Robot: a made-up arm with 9 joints.
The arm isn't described. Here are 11 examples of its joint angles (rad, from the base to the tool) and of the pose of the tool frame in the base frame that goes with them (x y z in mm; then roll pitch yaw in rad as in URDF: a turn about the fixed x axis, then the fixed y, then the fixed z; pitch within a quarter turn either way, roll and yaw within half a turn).
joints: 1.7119 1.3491 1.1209 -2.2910 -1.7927 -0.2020 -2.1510 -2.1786 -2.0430
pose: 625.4 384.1 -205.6 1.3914 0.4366 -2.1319
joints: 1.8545 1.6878 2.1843 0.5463 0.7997 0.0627 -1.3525 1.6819 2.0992
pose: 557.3 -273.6 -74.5 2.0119 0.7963 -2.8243
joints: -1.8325 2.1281 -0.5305 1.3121 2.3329 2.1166 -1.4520 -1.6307 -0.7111
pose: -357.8 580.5 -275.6 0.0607 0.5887 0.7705
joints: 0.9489 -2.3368 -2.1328 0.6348 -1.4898 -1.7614 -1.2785 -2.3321 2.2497
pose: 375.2 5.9 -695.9 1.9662 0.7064 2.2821
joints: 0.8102 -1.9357 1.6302 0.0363 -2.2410 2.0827 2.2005 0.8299 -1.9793
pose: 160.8 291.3 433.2 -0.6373 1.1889 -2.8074
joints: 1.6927 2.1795 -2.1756 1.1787 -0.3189 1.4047 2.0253 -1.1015 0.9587
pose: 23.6 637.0 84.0 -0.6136 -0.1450 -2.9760
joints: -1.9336 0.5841 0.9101 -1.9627 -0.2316 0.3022 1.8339 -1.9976 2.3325
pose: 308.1 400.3 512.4 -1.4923 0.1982 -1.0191
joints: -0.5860 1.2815 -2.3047 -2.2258 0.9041 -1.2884 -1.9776 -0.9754 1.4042
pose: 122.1 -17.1 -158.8 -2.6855 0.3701 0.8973
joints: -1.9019 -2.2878 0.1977 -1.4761 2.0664 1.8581 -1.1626 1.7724 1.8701
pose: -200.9 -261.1 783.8 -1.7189 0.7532 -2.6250
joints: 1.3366 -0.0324 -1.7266 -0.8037 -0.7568 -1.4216 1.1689 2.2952 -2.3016
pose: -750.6 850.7 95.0 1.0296 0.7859 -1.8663
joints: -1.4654 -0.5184 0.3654 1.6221 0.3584 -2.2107 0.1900 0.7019 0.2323
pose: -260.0 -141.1 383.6 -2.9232 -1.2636 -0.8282
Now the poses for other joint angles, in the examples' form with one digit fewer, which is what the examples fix.
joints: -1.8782 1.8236 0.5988 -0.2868 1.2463 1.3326 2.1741 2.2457 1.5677
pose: -200 651 464 -2.879 -0.822 -1.311
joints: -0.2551 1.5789 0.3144 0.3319 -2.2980 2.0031 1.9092 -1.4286 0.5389
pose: 169 750 312 -2.027 -0.041 -0.172
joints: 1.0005 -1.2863 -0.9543 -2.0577 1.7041 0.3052 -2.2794 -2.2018 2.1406
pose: -676 -17 -264 -2.613 1.105 2.648
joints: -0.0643 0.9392 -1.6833 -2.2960 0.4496 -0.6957 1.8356 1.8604 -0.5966
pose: -298 96 -346 -0.005 1.243 -1.546
